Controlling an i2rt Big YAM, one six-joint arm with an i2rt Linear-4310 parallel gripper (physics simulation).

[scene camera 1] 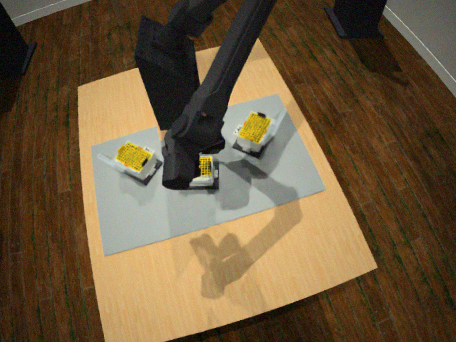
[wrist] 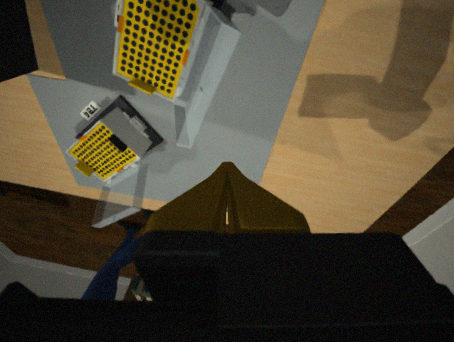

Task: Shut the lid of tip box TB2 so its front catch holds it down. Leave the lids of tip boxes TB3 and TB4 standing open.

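Frame: origin at the arm's base, x ahead, y left, z up, level; centimetres.
Seen in the pictures: gripper, fingertip midpoint: point(wrist: 227, 170); arm's base, link origin: point(scene camera 1: 165, 42).
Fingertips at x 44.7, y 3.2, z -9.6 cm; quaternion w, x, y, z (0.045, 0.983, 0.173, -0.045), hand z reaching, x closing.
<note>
Offsets run from my fingertips to a thing's top centre. "spot": to the spot under its first point. Level surfaces: height alone.
Tip box TB2 @(dx -11.5, dy +1.4, dz -14.6 cm) point(scene camera 1: 205, 167) point(wrist: 156, 47) stands mid-mat, with a yellow rack of tips showing. Its clear lid @(spot: dx -3.1, dy +2.3, dz -7.8 cm) point(wrist: 212, 82) stands open in the wrist view; the arm hides it in the scene view. My gripper point(wrist: 227, 170) is shut and empty, with its fingertips beyond the lid's lower end in the wrist view; the scene view hides the fingertips. Tip box TB4 @(dx -18.6, dy -19.5, dz -14.6 cm) point(scene camera 1: 133, 160) point(wrist: 105, 152) has its clear lid @(dx -13.2, dy -23.5, dz -6.7 cm) point(scene camera 1: 106, 160) point(wrist: 121, 200) open. Tip box TB3 @(dx -25.0, dy +23.7, dz -14.6 cm) point(scene camera 1: 254, 129) stands on the right in the scene view, its lid @(spot: dx -20.4, dy +31.0, dz -7.9 cm) point(scene camera 1: 280, 121) open.
The boxes stand on a grey mat @(dz -22.1 cm) point(scene camera 1: 137, 220) point(wrist: 250, 105) on the wooden table @(dz -22.4 cm) point(scene camera 1: 150, 290) point(wrist: 320, 185). The black arm base point(scene camera 1: 167, 80) stands behind the mat. My forearm passes between TB4 and TB3. Arm shadows fall over the mat and table.
</note>
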